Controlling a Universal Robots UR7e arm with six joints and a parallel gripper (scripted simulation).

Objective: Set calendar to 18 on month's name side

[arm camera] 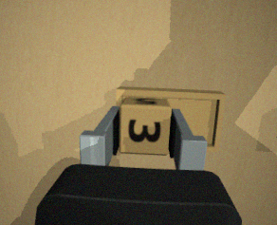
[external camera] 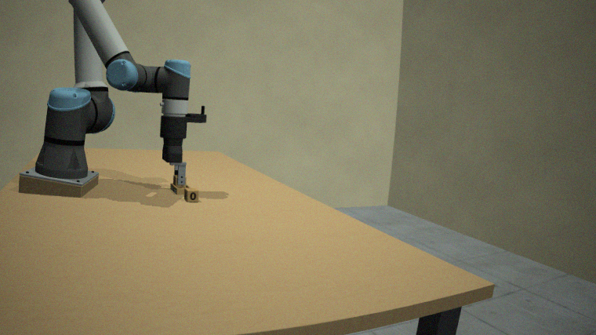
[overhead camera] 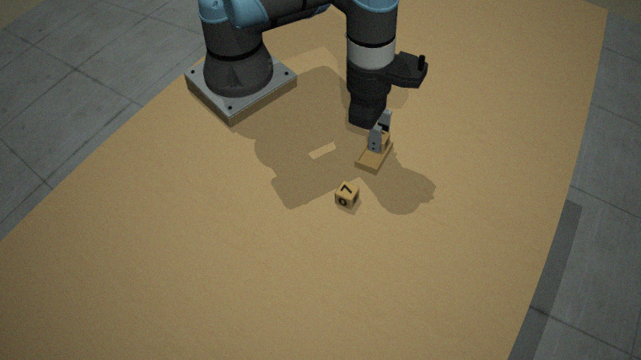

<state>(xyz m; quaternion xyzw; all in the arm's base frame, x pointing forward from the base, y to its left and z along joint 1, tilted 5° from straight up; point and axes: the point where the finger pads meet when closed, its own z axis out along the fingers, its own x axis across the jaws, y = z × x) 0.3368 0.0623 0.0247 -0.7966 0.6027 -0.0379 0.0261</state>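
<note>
My gripper is now 30 mm above the wooden tray and 20 mm to the left of it.
</note>
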